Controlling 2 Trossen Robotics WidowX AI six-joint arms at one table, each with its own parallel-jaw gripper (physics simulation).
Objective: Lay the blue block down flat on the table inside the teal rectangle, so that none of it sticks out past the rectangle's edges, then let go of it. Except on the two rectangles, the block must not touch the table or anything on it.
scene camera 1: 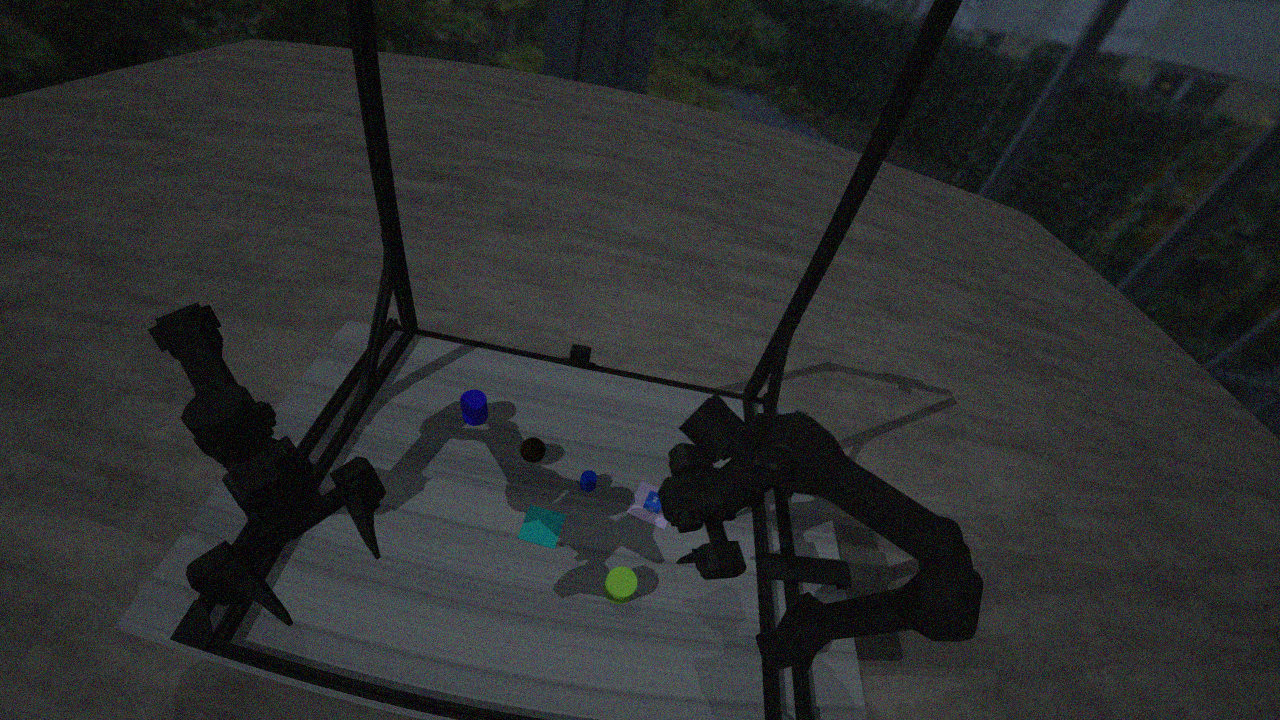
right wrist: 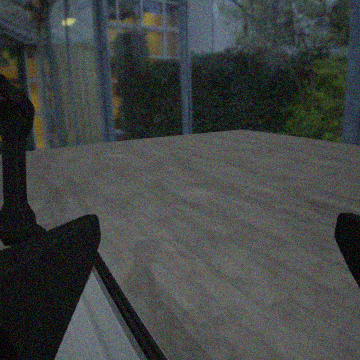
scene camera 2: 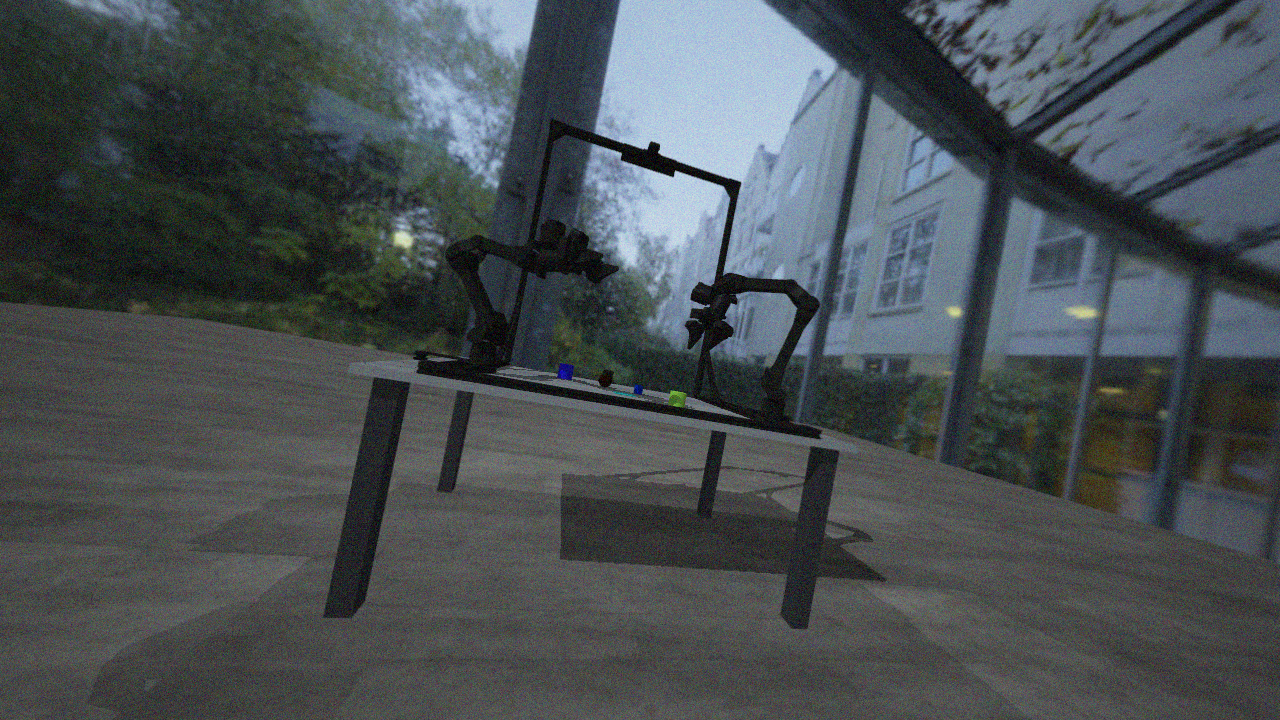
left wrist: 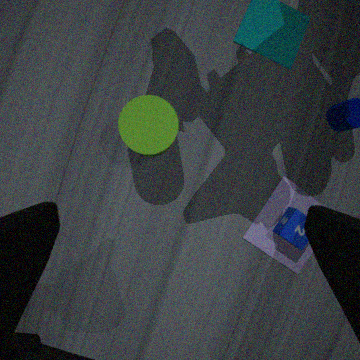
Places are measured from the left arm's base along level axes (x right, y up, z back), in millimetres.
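Pixels of known places: left gripper, fingertip midpoint: [scene camera 1: 671,532] [scene camera 2: 696,350] [left wrist: 184,216]; right gripper, fingertip midpoint: [scene camera 1: 335,589] [right wrist: 218,225] [scene camera 2: 610,262]; left arm's base, link origin: [scene camera 1: 781,647] [scene camera 2: 771,418]; right arm's base, link origin: [scene camera 2: 480,364].
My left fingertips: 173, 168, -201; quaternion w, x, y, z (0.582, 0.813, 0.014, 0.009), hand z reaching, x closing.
For each thing: its top centre in the pictures, then the offset to it from my left fingertips, as dx, dy, dz. "*": a spot on its surface instead.
- blue block, top centre: [left wrist: 299,229] [scene camera 1: 654,499] +135, -168, +43
- lilac rectangle, surface spot: [left wrist: 257,234] * +96, -186, +52
- teal rectangle, surface spot: [left wrist: 272,31] [scene camera 1: 544,526] * +110, -186, -171
- lime cylinder, top centre: [left wrist: 147,124] [scene camera 1: 622,581] [scene camera 2: 678,392] -20, -144, -55
- small blue cylinder, top centre: [left wrist: 356,112] [scene camera 1: 589,477] [scene camera 2: 639,385] +190, -156, -80
- dark round object, top centre: [scene camera 1: 533,442] [scene camera 2: 606,373] +263, -138, -183
- larger blue cylinder, top centre: [scene camera 1: 473,399] [scene camera 2: 567,364] +372, -134, -302
The blue block [scene camera 1: 653,500] [left wrist: 290,229], with pale markings, rests on the lilac rectangle [scene camera 1: 646,513] [left wrist: 257,234]; whether it stands or lies is hard to tell. In the left wrist view a finger borders its right side. The teal rectangle [scene camera 1: 542,526] [left wrist: 272,31] lies left of it in scene camera 1, bare and partly shadowed. My left gripper [scene camera 2: 703,340] [left wrist: 184,216] is open and empty, high above the table; in scene camera 1 the arm partly hides it. My right gripper [scene camera 1: 333,589] [scene camera 2: 607,274] [right wrist: 218,225] is open and empty, raised at the picture's left, away from the block.
A lime cylinder [scene camera 1: 621,582] [scene camera 2: 677,399] [left wrist: 148,124] stands near the teal rectangle. A small blue cylinder [scene camera 1: 588,480] [scene camera 2: 638,389] [left wrist: 345,115] stands between the rectangles, toward the back. A dark round object [scene camera 1: 532,449] [scene camera 2: 605,378] and a larger blue cylinder [scene camera 1: 474,407] [scene camera 2: 565,371] stand farther back. Frame posts flank the table.
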